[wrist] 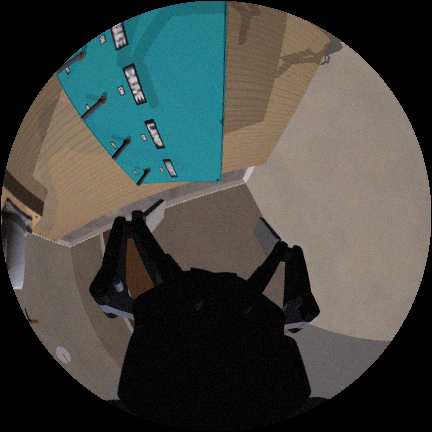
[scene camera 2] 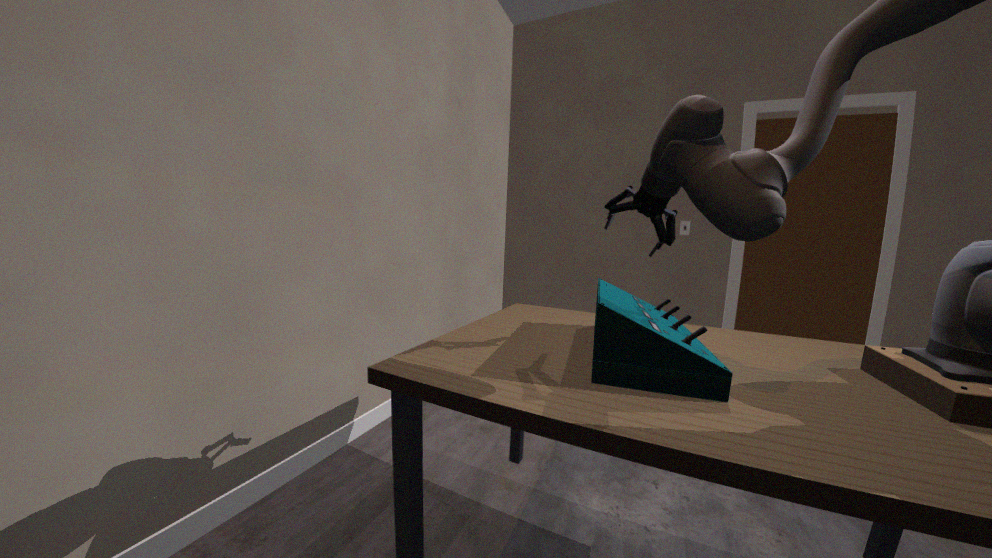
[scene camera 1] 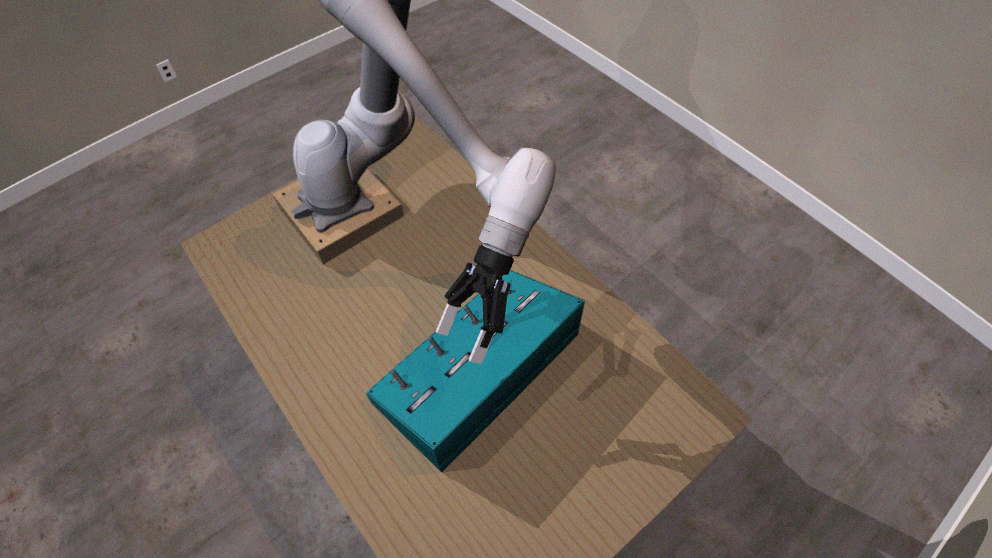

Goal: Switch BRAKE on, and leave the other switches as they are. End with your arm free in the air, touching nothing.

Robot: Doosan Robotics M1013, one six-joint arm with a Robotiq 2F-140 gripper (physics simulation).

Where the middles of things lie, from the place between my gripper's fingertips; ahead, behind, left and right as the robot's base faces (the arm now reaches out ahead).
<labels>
The teal switch panel [scene camera 1: 447, 401] is 230 mm below my hand, 80 mm to the left of it and 60 mm behind it.
</labels>
